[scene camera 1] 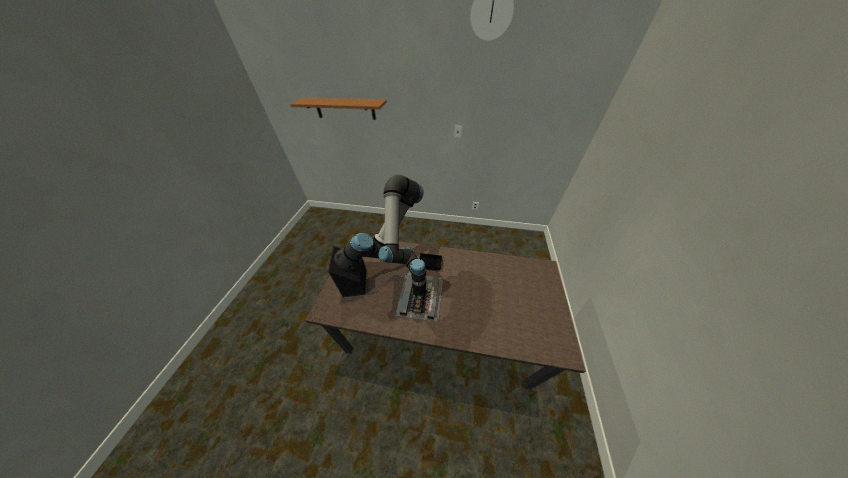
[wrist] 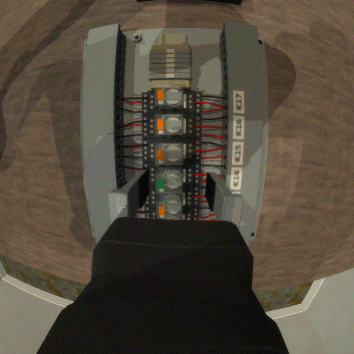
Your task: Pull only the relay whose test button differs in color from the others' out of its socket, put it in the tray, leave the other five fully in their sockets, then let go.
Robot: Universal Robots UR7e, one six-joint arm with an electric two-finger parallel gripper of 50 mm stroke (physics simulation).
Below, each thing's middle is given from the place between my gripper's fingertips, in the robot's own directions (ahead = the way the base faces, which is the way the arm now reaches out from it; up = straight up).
The grey panel [wrist: 204, 43] lies 2 cm behind my hand, 3 cm to the left of it and 9 cm below it.
